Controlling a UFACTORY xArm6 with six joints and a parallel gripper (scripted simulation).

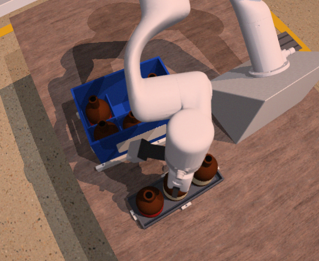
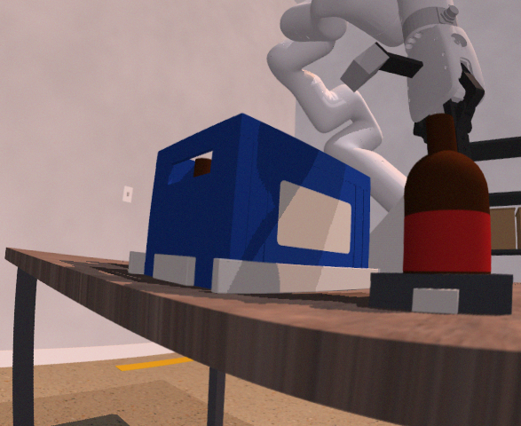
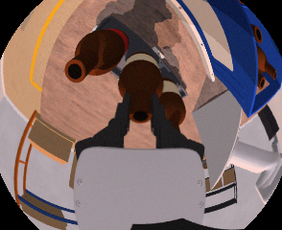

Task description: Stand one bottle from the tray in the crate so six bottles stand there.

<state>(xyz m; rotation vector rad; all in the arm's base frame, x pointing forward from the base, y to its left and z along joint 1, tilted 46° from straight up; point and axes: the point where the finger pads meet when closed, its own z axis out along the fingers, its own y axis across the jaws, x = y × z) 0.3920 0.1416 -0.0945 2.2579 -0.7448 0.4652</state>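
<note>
The red-labelled bottle is 90 mm ahead of my hand, 10 mm to the left of it and 70 mm below it. Round my hand: grey tray 140 mm below; then blue crate 30 mm ahead, 250 mm to the right, 70 mm below; then cream-labelled bottle 90 mm behind, 10 mm to the right, 70 mm below.
</note>
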